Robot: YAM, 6 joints.
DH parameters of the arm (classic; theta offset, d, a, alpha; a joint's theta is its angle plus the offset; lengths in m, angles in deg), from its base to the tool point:
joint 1: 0 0.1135 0.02 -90
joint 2: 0 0 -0.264 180
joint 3: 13.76 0 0.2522 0
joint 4: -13.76 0 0.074 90
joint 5: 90 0 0 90
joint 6: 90 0.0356 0 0
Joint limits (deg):
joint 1: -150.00..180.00
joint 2: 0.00..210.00
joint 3: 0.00..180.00
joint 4: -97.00..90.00
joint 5: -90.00..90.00
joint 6: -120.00..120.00
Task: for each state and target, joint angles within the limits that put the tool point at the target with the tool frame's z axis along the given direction. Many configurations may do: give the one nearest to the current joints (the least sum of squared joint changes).
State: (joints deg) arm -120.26 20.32 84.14 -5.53 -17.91 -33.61
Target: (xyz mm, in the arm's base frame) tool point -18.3 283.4 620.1 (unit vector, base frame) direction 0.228 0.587 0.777
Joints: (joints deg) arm -84.25 39.99 124.96 40.88 -16.59 -33.61
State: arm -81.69 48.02 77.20 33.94 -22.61 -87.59
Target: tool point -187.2 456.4 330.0 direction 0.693 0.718 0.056
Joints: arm -63.81 2.22 118.82 54.01 -69.93 -87.59
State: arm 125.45 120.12 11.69 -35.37 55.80 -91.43
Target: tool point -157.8 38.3 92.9 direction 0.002 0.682 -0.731
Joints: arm 174.93 80.70 20.97 -25.71 42.82 -91.43
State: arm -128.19 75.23 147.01 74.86 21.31 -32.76
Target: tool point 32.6 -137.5 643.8 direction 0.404 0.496 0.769
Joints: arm -83.30 88.21 118.40 89.90 -27.32 -32.76
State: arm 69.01 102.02 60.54 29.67 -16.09 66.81
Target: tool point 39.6 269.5 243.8 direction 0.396 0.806 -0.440
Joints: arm 83.95 71.01 41.27 2.19 17.99 66.81
